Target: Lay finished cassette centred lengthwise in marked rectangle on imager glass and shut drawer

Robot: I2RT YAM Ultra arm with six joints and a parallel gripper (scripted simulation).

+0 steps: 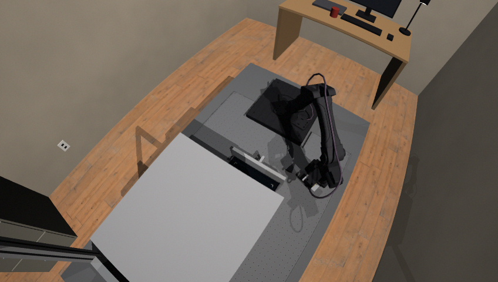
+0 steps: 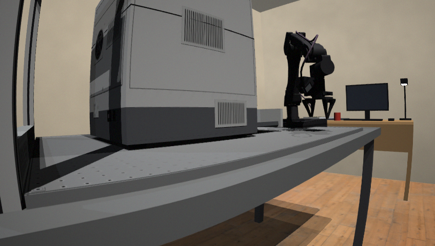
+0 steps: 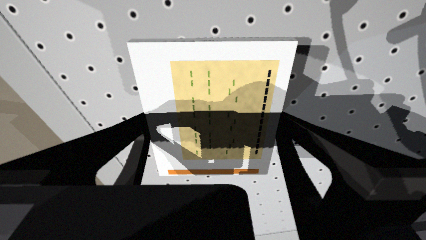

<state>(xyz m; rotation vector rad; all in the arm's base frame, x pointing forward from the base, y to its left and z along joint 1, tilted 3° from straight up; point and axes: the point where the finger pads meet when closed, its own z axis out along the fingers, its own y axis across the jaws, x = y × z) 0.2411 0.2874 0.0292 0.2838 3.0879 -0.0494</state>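
The drawer is 230 mm ahead of my hand and 240 mm to the right of it. Also, from my hand: finished cassette: right at my hand.
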